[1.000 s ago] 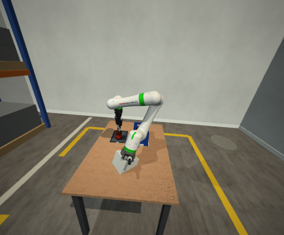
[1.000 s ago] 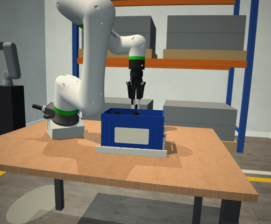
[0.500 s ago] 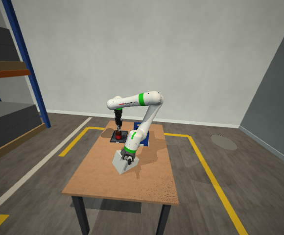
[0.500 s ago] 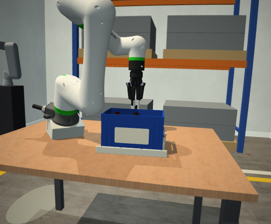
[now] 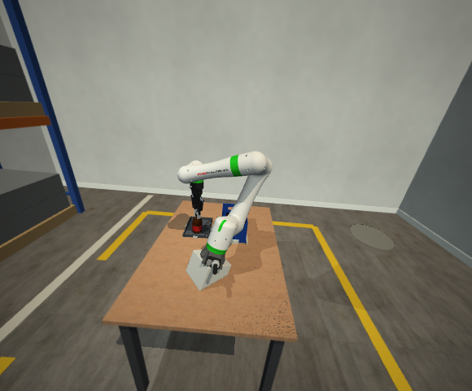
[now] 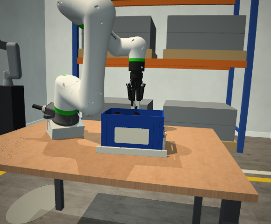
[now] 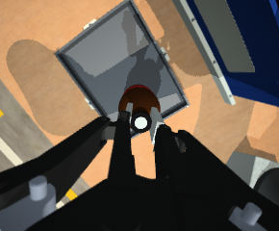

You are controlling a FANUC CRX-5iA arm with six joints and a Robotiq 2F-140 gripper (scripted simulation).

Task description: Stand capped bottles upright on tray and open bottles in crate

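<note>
Right now my hand is 7 cm above the brown capped bottle. From my hand the other things lie so: blue crate 2 cm ahead, 27 cm to the right, 8 cm below; dark tray 5 cm ahead, 15 cm below; open bottle 2 cm ahead, 23 cm to the right, 8 cm below.
</note>
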